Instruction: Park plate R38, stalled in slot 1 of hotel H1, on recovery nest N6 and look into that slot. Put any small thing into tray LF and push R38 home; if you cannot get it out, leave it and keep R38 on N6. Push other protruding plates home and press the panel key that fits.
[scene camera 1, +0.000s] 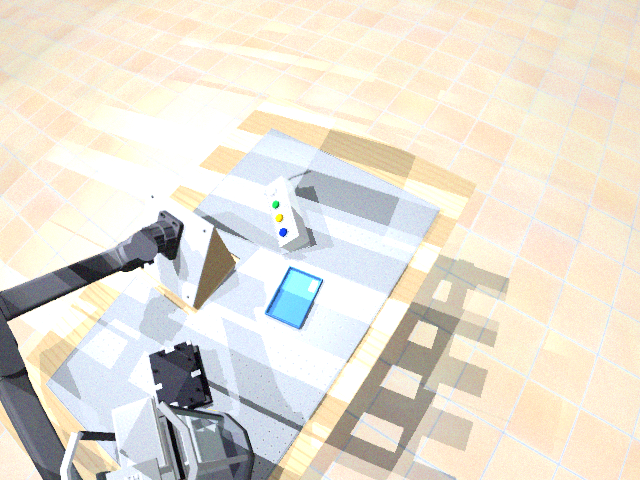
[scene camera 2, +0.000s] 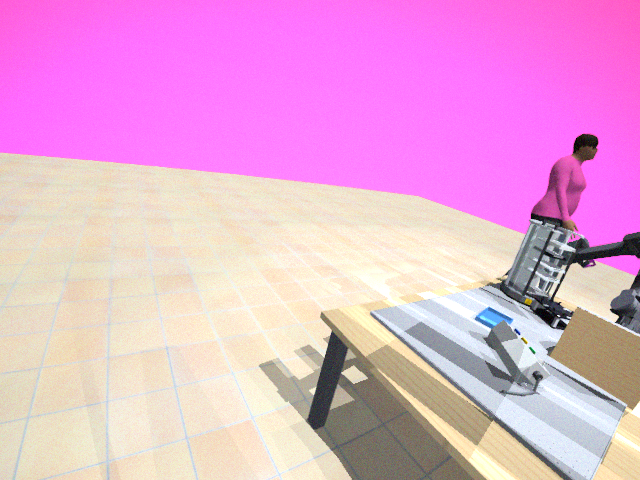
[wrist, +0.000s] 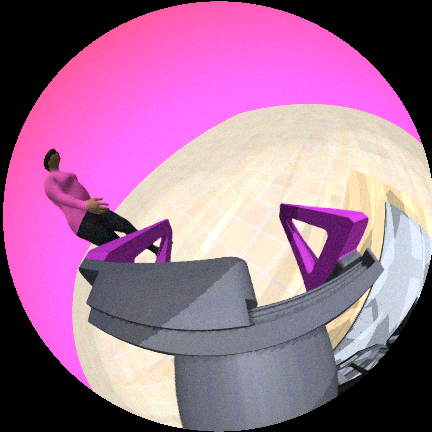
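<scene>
My gripper has purple fingers that stand wide open with nothing between them. In scene camera 2 it is beside the upper part of the hotel. The clear-walled hotel stands on a dark base, with several pale levels showing in scene camera 2. I cannot tell slot 1 or plate R38, or which plates protrude. A black nest-like fixture lies beside the hotel; its label is unreadable. The blue tray lies on the mat. The key panel has green, yellow and blue keys.
A brown-sided board with a white face stands by the arm's base. A dark cable runs behind the panel. A person in pink stands behind the hotel. The grey mat lies on the wooden table.
</scene>
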